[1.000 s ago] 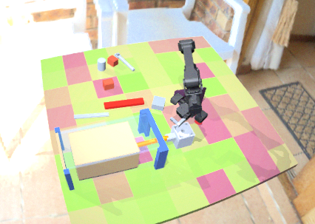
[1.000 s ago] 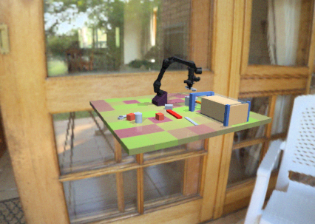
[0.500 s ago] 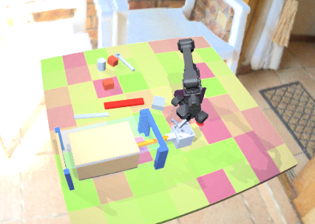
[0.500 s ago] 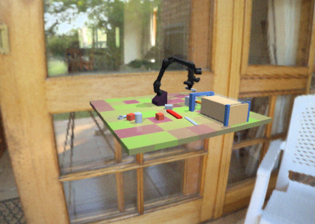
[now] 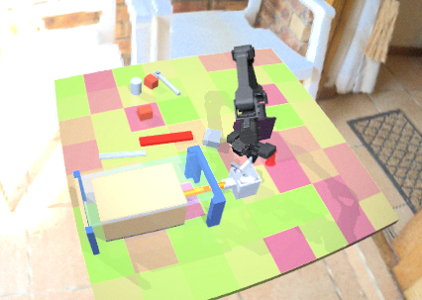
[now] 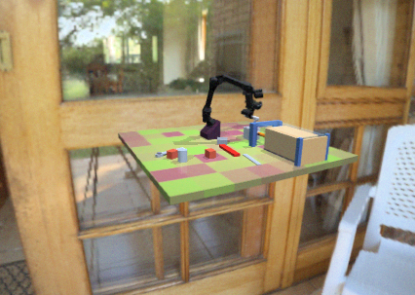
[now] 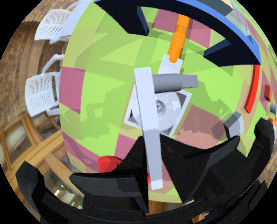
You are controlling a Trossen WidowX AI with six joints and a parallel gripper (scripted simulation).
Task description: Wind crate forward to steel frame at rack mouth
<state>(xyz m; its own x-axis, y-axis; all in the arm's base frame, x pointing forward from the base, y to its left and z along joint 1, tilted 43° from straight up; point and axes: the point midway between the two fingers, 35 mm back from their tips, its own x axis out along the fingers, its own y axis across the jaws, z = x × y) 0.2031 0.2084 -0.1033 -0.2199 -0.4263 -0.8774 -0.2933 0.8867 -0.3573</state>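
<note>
My gripper tip is now 50 mm past the red grip, 10 mm to the right of it and 30 mm below it. The rest, counted from my gripper tip: grey block (10 mm ahead, 270 mm to the right, 140 mm below); grey winch (10 mm behind, 10 mm to the right, 130 mm below); winch handle (10 mm behind, 10 mm above).
</note>
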